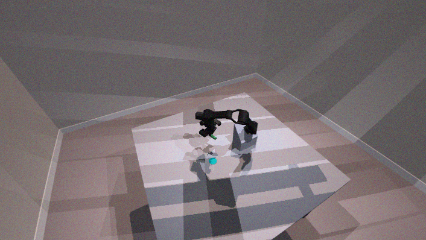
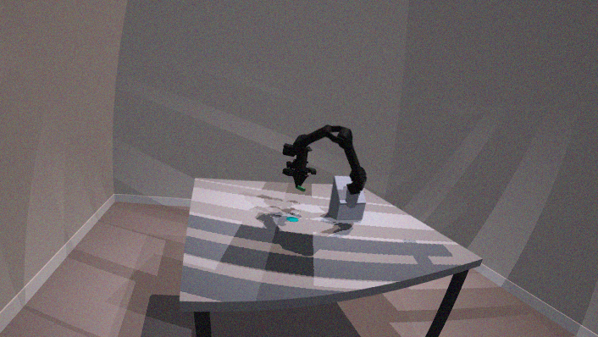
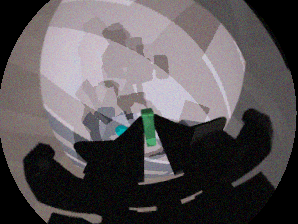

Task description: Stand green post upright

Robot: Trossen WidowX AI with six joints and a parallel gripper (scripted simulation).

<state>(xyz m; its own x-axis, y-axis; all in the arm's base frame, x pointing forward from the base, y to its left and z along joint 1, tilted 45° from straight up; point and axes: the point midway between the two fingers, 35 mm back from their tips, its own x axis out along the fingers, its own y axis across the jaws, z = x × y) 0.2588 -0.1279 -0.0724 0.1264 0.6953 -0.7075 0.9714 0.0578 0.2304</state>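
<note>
Right now my gripper tip is 8 cm short of the cyan circle, 13 cm to the right of it and 13 cm above it. Round my gripper tip: green post 2 cm to the left.
</note>
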